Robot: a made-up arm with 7 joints.
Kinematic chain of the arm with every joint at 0, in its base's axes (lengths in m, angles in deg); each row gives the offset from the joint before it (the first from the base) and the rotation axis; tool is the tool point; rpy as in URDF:
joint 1: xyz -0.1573 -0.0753 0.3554 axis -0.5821 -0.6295 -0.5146
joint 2: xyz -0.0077 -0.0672 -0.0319 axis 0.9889 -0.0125 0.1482
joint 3: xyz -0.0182 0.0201 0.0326 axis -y
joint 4: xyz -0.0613 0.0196 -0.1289 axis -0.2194 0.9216 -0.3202
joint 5: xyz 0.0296 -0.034 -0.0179 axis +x
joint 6: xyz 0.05 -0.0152 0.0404 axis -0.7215 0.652 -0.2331
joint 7: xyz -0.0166 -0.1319 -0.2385 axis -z
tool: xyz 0.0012 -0.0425 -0.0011 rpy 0 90 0
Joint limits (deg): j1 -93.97..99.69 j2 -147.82..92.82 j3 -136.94..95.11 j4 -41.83..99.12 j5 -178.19..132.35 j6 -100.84..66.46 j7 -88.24..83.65
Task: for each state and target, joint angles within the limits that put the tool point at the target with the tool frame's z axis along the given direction. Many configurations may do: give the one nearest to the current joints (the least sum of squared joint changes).
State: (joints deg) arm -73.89 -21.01 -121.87 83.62 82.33 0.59 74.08
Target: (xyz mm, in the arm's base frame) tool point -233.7 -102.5 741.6 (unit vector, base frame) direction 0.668 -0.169 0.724
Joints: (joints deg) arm -53.49 -34.92 -111.23 87.25 46.77 -32.54 82.29
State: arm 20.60 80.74 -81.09 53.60 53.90 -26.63 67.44
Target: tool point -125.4 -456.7 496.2 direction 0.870 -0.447 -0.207
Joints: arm 25.62 92.47 -123.74 99.12 44.64 16.49 83.65
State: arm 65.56 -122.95 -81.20 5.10 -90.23 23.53 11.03
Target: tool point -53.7 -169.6 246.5 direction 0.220 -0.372 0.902
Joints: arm 19.90 -132.90 -48.93 23.93 -118.80 33.26 8.76
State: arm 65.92 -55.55 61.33 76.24 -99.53 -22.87 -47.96
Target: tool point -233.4 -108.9 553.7 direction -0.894 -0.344 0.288
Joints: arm 75.30 -65.59 15.45 82.88 -114.25 1.49 -22.43
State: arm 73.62 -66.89 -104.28 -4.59 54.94 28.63 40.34
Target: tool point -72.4 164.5 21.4 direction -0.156 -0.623 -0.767
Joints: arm 98.78 -49.59 -119.41 -6.40 81.47 42.26 7.24
